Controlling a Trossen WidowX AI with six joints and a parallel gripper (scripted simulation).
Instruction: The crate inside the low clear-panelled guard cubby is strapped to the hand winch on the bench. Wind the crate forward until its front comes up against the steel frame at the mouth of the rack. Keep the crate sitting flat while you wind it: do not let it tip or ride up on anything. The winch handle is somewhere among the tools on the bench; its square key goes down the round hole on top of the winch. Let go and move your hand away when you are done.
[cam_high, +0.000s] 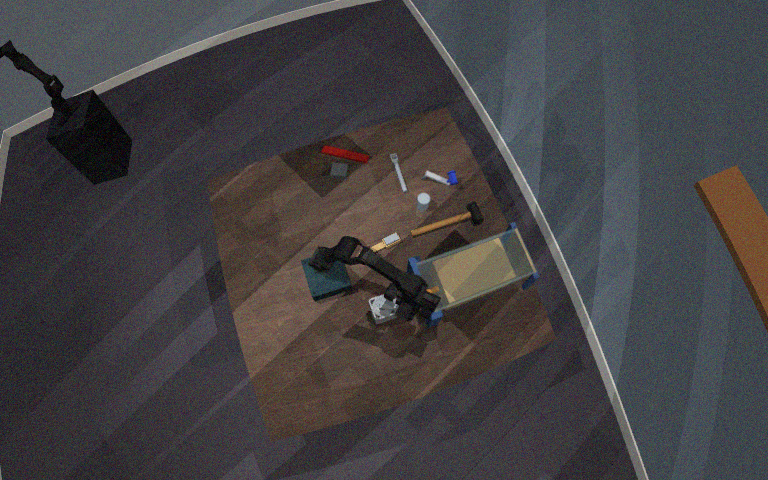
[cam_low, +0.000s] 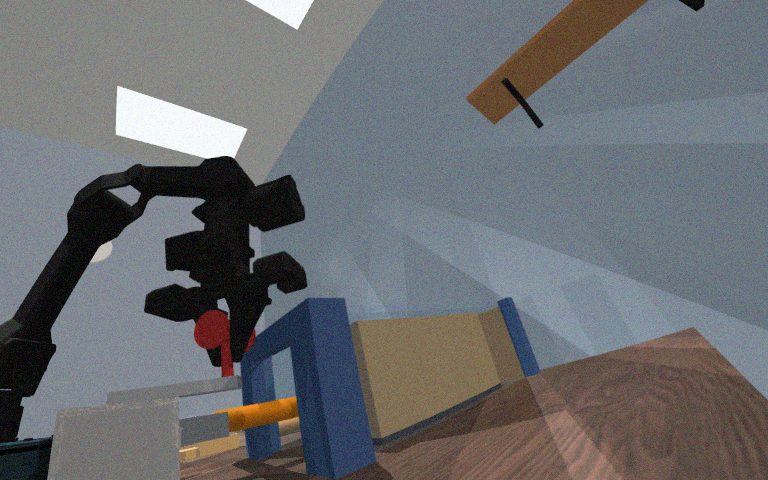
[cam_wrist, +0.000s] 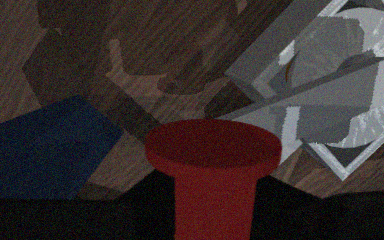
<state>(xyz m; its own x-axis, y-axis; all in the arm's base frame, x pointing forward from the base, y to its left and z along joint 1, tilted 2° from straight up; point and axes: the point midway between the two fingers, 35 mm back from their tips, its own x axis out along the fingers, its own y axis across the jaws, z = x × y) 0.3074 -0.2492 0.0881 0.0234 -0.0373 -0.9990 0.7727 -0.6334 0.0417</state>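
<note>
Right now the red-knobbed winch handle is 40 mm behind my gripper tip, 10 mm to the left of it and 10 mm below it. The rest, counted from my gripper tip: blue steel frame (60 mm ahead, 50 mm to the left, 10 mm below); then red knob (20 mm above); then grey winch (110 mm behind, 20 mm to the left, 80 mm below).
</note>
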